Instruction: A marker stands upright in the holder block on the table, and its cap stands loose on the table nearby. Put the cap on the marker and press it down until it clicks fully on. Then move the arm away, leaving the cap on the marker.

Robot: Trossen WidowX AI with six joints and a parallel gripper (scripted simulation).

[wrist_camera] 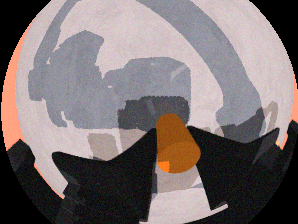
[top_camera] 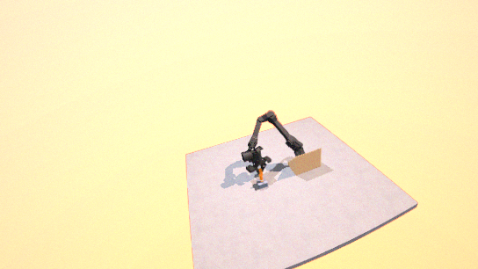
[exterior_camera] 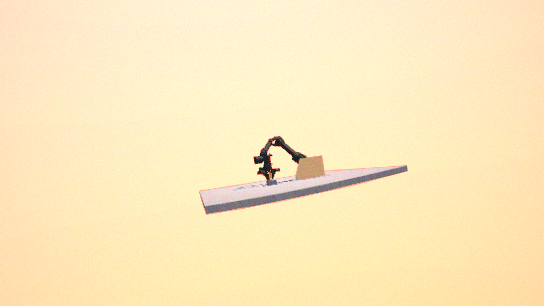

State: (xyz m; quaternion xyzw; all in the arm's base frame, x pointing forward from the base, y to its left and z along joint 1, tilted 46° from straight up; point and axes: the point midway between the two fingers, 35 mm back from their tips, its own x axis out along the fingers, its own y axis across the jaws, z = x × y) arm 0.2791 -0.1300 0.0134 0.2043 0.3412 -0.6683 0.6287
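Right now my gripper tip is 4 cm short of the holder block and 10 cm to the right of it. Round my gripper tip: orange cap 1 cm above.
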